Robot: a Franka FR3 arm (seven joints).
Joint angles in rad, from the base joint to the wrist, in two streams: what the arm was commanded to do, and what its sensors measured. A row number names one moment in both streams.
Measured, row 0: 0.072 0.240 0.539 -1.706 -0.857 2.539 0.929
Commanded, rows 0 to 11: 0.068 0.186 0.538 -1.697 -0.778 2.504 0.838; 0.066 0.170 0.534 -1.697 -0.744 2.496 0.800; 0.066 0.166 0.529 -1.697 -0.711 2.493 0.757; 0.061 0.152 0.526 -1.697 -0.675 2.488 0.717; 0.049 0.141 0.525 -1.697 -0.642 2.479 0.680; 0.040 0.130 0.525 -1.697 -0.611 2.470 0.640; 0.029 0.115 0.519 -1.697 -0.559 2.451 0.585; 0.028 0.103 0.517 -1.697 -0.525 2.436 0.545; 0.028 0.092 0.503 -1.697 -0.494 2.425 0.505; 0.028 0.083 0.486 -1.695 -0.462 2.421 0.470; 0.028 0.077 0.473 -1.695 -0.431 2.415 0.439; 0.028 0.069 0.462 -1.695 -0.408 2.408 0.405
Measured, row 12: 0.036 0.113 0.488 -1.705 -0.492 2.437 0.511
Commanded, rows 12 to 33: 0.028 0.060 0.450 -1.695 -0.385 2.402 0.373; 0.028 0.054 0.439 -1.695 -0.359 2.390 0.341; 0.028 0.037 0.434 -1.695 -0.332 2.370 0.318; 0.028 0.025 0.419 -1.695 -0.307 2.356 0.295; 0.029 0.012 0.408 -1.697 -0.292 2.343 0.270; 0.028 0.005 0.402 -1.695 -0.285 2.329 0.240; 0.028 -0.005 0.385 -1.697 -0.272 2.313 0.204; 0.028 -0.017 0.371 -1.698 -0.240 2.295 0.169; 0.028 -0.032 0.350 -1.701 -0.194 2.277 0.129; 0.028 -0.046 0.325 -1.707 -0.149 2.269 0.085; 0.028 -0.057 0.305 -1.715 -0.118 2.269 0.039; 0.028 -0.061 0.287 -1.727 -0.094 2.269 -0.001; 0.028 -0.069 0.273 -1.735 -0.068 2.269 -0.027; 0.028 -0.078 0.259 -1.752 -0.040 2.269 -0.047; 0.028 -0.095 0.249 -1.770 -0.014 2.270 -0.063; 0.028 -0.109 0.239 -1.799 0.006 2.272 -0.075; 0.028 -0.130 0.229 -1.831 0.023 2.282 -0.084; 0.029 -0.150 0.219 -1.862 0.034 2.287 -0.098; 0.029 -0.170 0.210 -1.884 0.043 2.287 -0.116; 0.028 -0.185 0.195 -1.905 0.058 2.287 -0.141; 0.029 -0.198 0.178 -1.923 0.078 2.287 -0.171; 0.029 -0.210 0.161 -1.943 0.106 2.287 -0.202
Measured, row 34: 0.032 -0.115 0.206 -1.848 0.024 2.268 -0.108
